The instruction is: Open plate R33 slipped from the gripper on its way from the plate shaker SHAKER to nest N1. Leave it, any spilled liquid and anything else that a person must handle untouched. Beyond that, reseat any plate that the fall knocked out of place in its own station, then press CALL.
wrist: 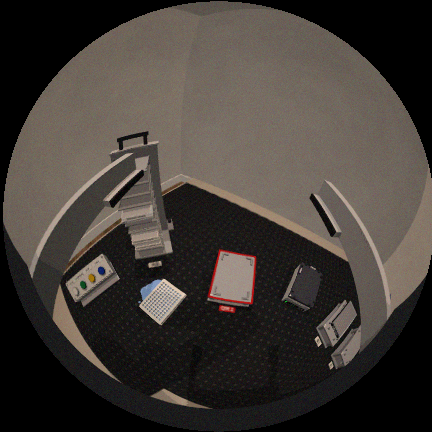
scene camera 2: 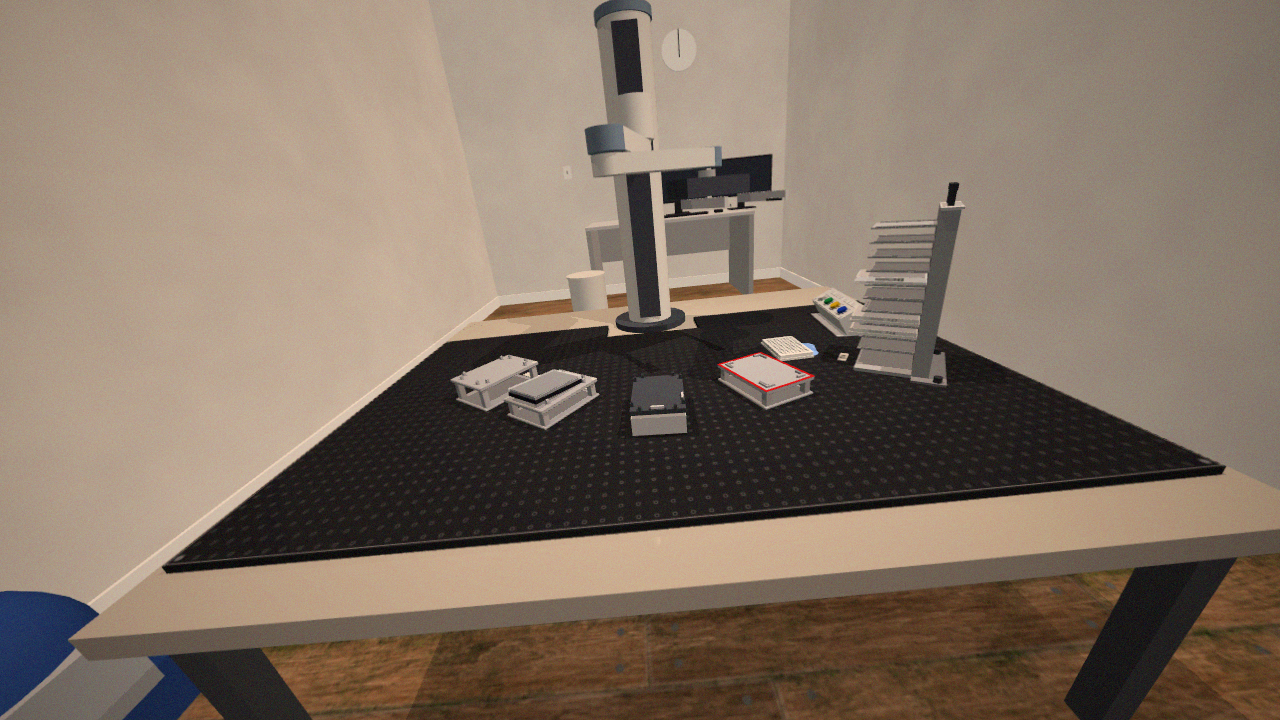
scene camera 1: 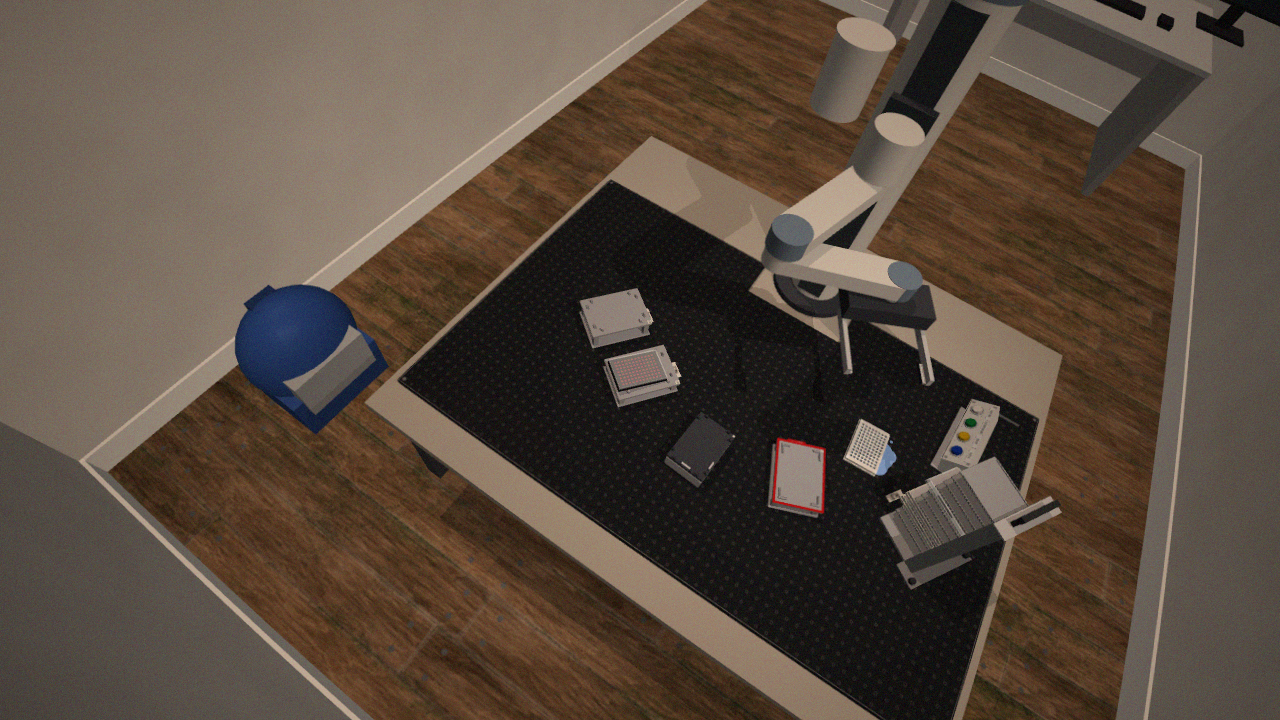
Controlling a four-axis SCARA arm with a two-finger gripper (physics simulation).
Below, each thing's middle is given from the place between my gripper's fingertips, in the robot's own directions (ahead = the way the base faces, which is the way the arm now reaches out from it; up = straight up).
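Dark shaker (scene camera 2: 657, 406): my hand is 190 mm short of it, 240 mm to the left of it and 350 mm above it.
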